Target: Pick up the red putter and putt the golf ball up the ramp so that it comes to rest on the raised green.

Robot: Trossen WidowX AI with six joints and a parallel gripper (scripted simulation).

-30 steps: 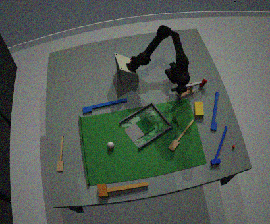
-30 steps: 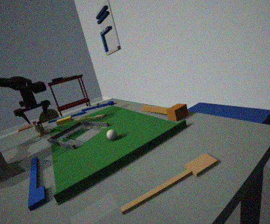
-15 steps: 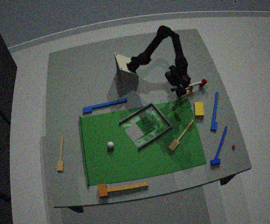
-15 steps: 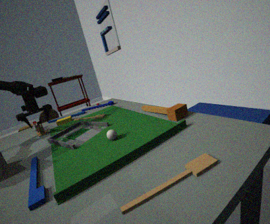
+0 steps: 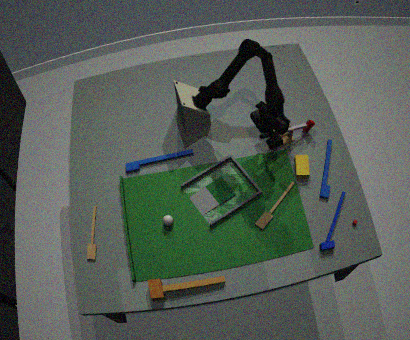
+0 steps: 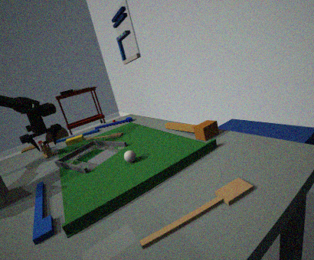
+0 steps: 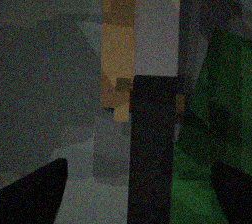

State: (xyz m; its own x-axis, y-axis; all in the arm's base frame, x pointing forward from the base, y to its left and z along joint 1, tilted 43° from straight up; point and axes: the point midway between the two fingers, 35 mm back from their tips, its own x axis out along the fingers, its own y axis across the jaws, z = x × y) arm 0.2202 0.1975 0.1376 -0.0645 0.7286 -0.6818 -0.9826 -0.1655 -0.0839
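The small wooden gate is 8 cm to the left of my gripper tip, 2 cm below it and 1 cm behind it. The rest, counted from my gripper tip: yellow block: 15 cm ahead, 12 cm to the left, 4 cm below; green mat: 30 cm to the right, 26 cm ahead, 5 cm below; red putter: 12 cm to the left, 2 cm behind.
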